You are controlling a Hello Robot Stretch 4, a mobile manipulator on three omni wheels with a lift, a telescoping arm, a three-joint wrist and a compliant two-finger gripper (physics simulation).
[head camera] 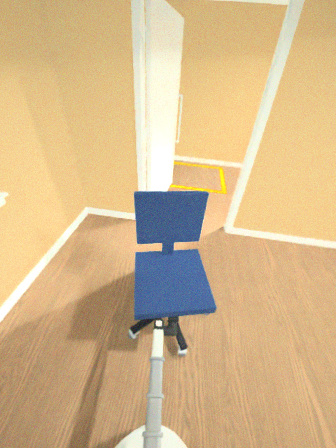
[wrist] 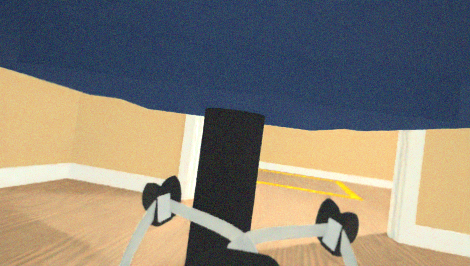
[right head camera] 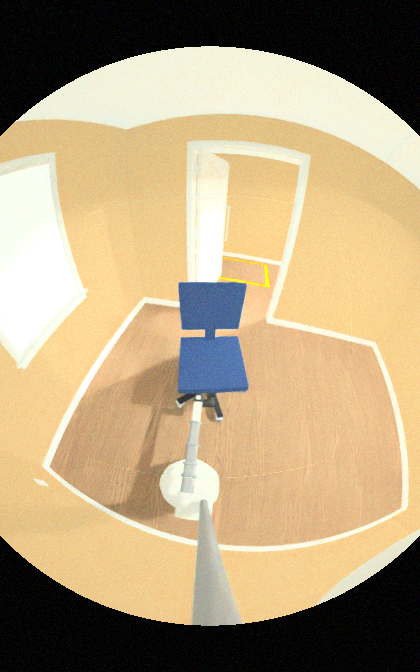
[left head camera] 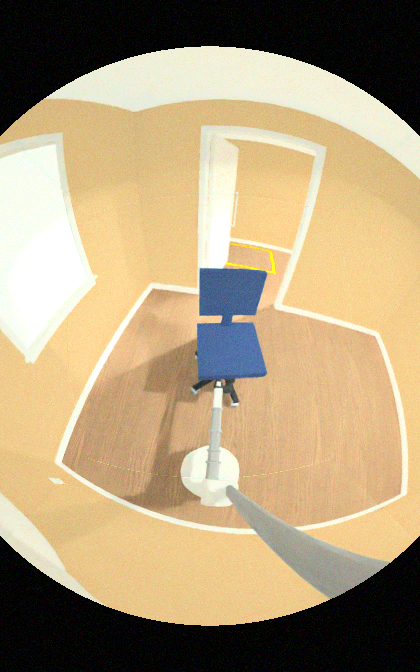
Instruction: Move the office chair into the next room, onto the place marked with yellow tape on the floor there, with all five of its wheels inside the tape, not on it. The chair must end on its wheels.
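Places are measured from the robot's base along level axes (x right, y ahead, z up), in centimetres.
Pixels of known places: gripper, fingertip midpoint: [wrist: 247,203].
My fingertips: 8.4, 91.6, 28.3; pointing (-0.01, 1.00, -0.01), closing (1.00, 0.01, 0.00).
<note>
Behind a point stands the place of what it marks, as x, y, z.
The blue office chair [head camera: 175,284] {9.2, 83.4, 44.2} [left head camera: 231,351] {8.3, 84.1, 44.2} [right head camera: 212,366] stands upright between my base and the doorway, its backrest on the doorway side. In the wrist view the underside of its seat [wrist: 235,60] {7.1, 79.1, 37.7} fills the top, and its black column [wrist: 225,165] {6.5, 86.6, 32.1} stands between my fingers. My gripper [wrist: 247,203] {8.4, 91.6, 28.3} is open, with a gap between each fingertip and the column. In the head views the fingers are hidden under the seat's front edge. The yellow tape outline [head camera: 223,180] {103.0, 339.6, -2.5} [left head camera: 273,262] {103.2, 335.6, -2.4} [right head camera: 267,275] [wrist: 349,191] {100.4, 329.3, -2.7} lies on the floor beyond the doorway. Its left part is hidden by the door.
A white door [head camera: 164,100] {-7.8, 258.6, 125.9} [left head camera: 223,200] {-6.4, 263.4, 117.0} [right head camera: 212,215] stands open at the doorway's left side. The right door jamb [head camera: 260,125] {77.3, 192.6, 119.8} [wrist: 407,185] {76.8, 192.8, 23.0} rises to the right of the chair. A wall with a bright window [left head camera: 30,250] {-121.0, 80.5, 131.9} is on the left. My round white base [left head camera: 192,470] {-11.9, 0.1, 18.7} is behind the chair.
</note>
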